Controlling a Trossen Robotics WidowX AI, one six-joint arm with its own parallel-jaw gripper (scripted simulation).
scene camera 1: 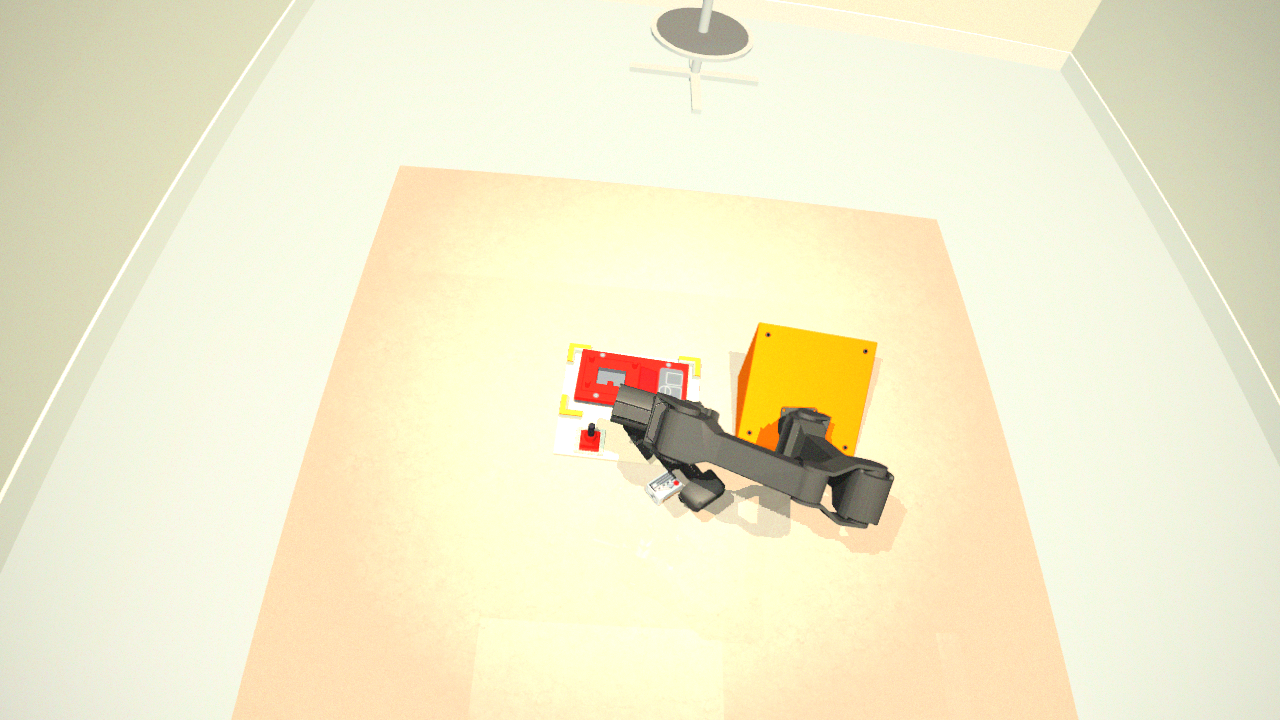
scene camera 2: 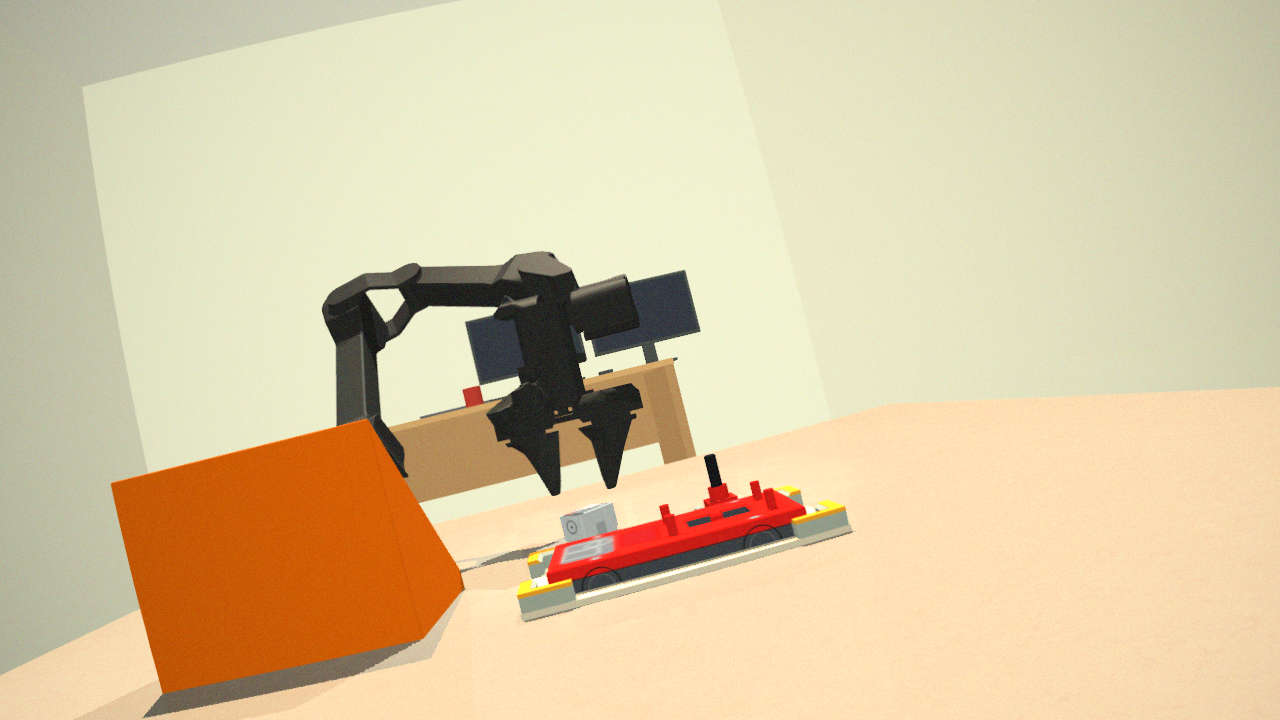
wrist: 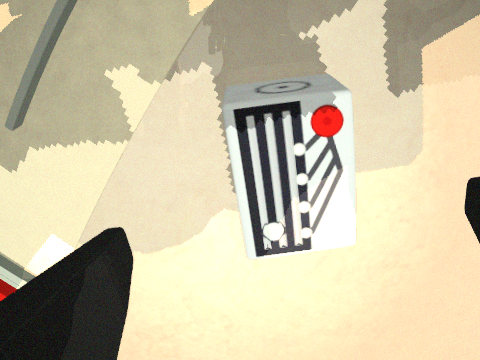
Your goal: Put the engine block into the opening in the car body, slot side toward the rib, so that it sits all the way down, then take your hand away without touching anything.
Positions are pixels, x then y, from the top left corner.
My gripper shows in scene camera 1, in scene camera 2 [583, 492] and in the wrist view. An engine block shows in scene camera 1, in scene camera 2 and in the wrist view [291, 142]. One and the same spot on my gripper: [wrist: 82, 299] is [scene camera 1: 649, 451]. The same spot on the engine block: [scene camera 1: 666, 485] is [scene camera 2: 583, 509].
